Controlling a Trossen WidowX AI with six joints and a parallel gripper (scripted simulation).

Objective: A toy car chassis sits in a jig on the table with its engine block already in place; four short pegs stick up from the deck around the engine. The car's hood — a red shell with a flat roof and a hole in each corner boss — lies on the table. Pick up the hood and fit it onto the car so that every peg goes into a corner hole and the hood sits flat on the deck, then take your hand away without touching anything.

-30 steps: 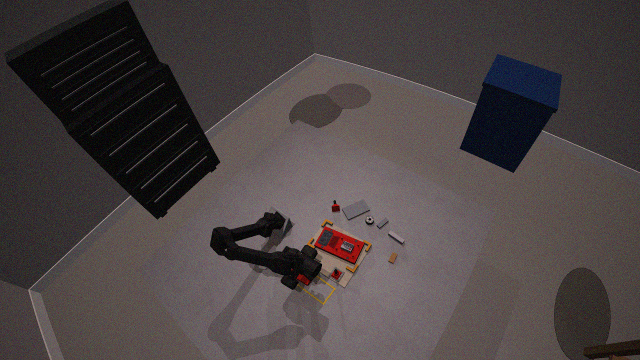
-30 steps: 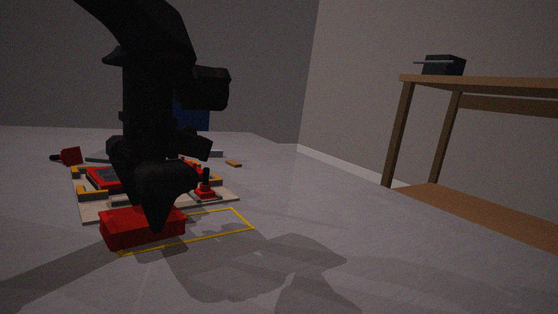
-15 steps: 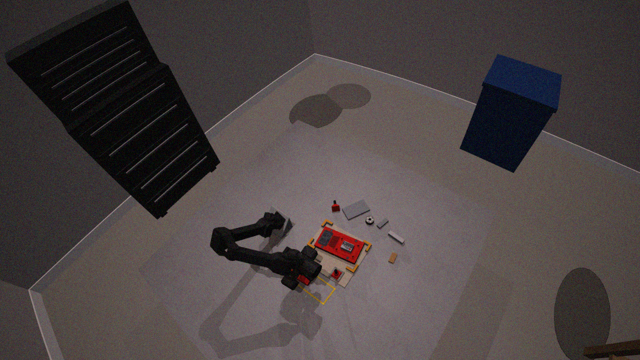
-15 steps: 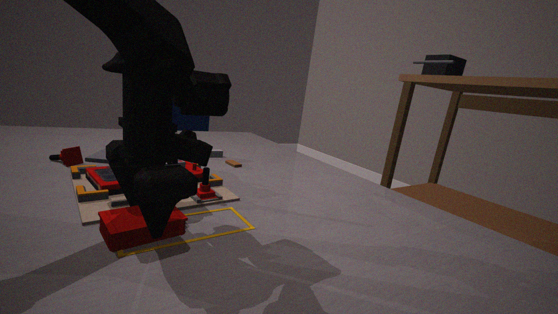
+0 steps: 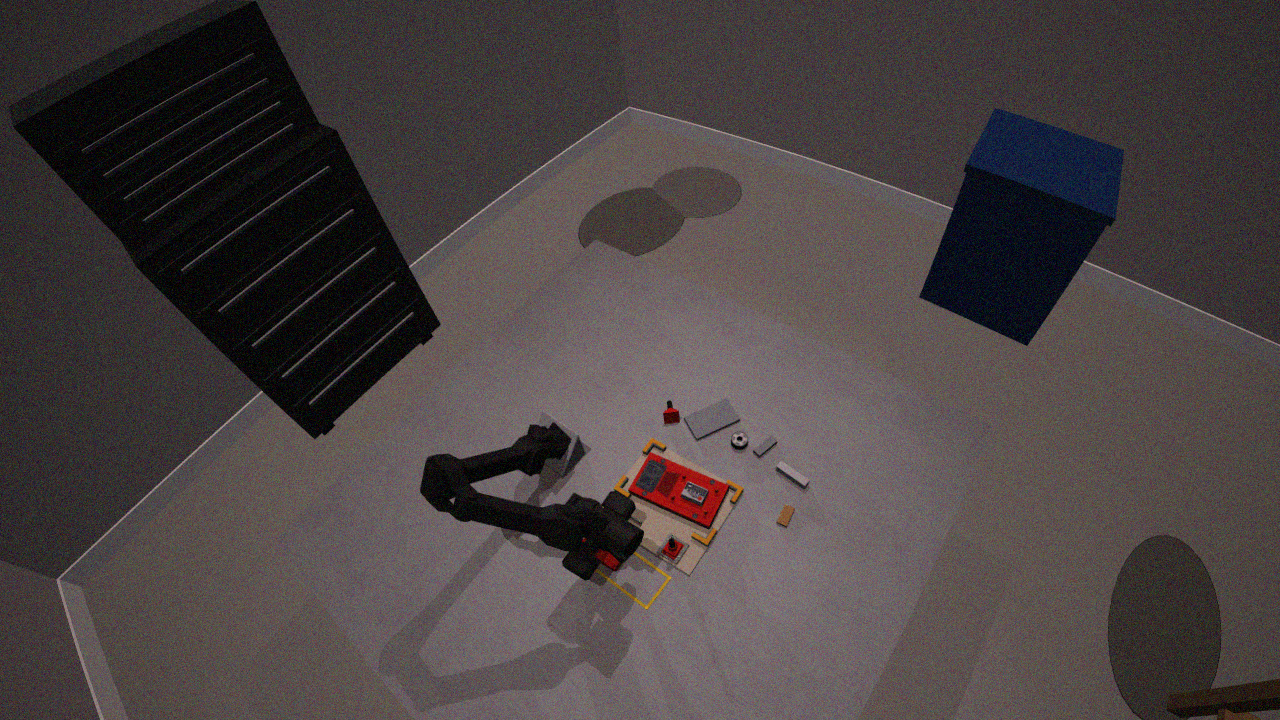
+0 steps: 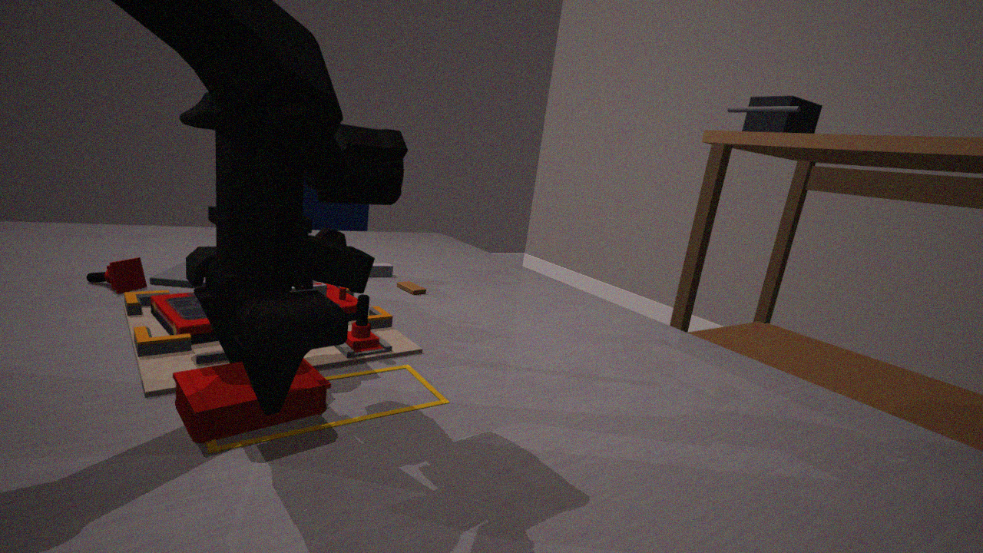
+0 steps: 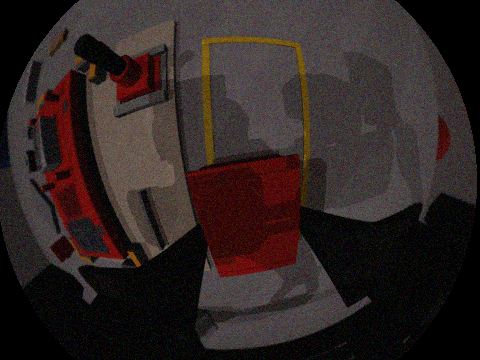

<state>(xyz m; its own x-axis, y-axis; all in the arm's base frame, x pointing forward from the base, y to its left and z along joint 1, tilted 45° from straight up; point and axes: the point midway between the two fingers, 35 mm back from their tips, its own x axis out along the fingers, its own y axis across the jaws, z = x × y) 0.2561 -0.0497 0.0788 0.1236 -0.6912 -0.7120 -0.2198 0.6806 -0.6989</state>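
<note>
The grey engine block lies 60 mm ahead of my gripper tip, 220 mm to the left of it and 10 mm above it. Also, from my gripper tip: small wooden block 240 mm ahead, 310 mm to the left, 10 mm below; red hood right at my gripper tip; pale baseplate 30 mm ahead, 180 mm to the left.
</note>
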